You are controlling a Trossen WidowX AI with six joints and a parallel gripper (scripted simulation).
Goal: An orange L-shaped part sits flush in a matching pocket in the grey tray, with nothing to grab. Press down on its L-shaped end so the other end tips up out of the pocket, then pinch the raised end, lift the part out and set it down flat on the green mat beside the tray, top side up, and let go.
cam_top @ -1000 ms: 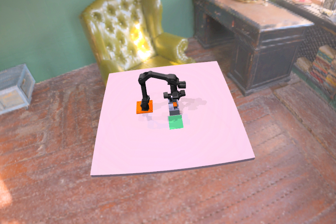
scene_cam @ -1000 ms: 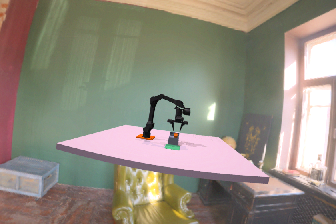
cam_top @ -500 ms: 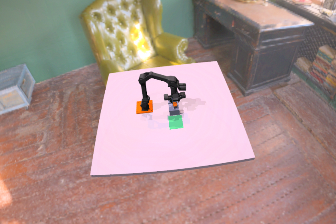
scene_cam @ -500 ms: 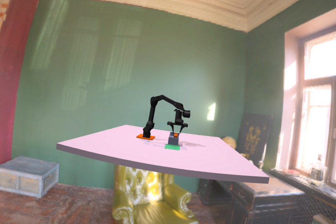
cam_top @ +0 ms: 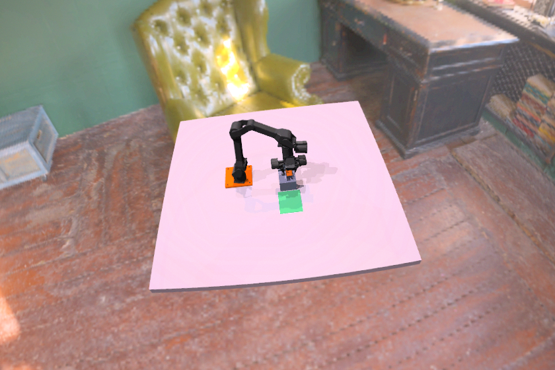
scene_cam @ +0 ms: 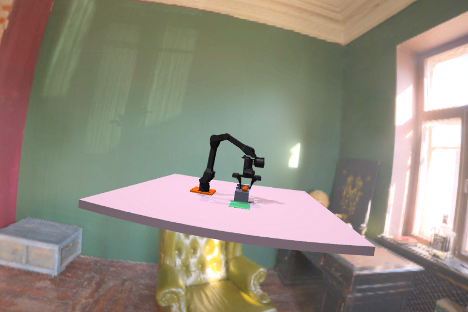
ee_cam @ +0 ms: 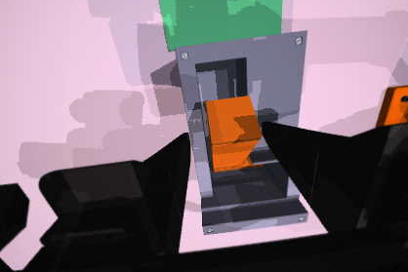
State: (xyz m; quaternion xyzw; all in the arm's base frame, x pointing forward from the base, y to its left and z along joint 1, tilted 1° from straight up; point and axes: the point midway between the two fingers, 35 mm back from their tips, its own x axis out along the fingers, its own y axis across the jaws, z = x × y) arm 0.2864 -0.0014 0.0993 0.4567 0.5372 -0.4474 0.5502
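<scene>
Now: the orange L-shaped part 20 mm behind my gripper tip, 30 mm to the left of it and 30 mm below it. Round my gripper tip: green mat (10 mm ahead, 150 mm to the right, 80 mm below).
</scene>
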